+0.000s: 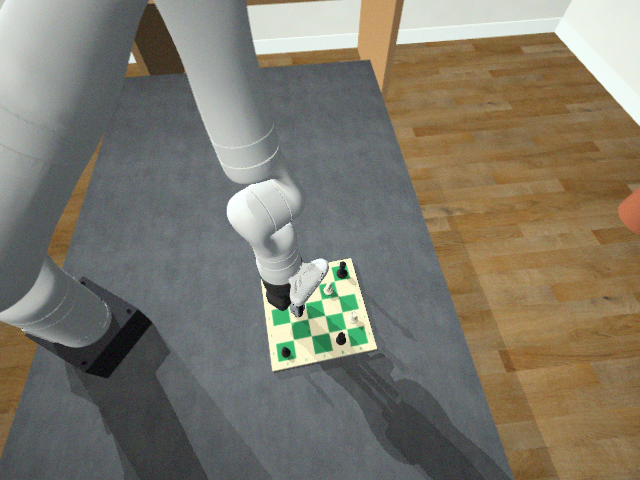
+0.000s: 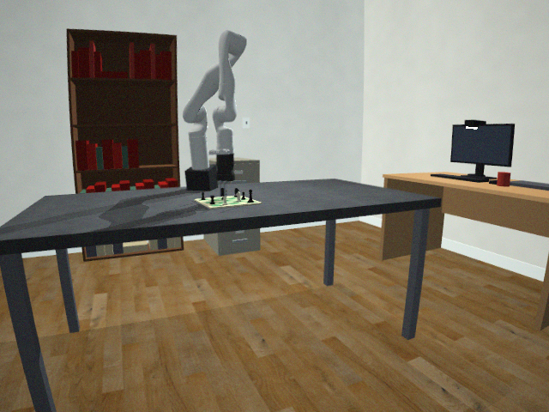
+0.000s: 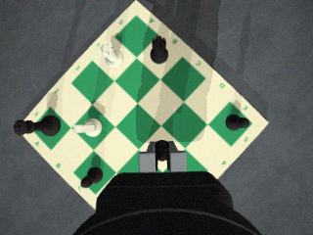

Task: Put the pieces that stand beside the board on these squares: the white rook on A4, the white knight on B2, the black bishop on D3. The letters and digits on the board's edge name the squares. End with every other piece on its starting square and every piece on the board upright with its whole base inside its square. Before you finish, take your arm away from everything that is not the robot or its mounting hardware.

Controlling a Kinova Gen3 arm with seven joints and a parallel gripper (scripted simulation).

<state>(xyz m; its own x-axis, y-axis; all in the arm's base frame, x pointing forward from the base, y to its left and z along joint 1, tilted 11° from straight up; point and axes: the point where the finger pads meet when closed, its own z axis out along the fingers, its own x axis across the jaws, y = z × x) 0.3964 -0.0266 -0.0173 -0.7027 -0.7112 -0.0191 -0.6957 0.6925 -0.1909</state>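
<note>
The black bishop is 10 mm below my hand. Round my hand: chessboard 40 mm ahead, 30 mm below.
</note>
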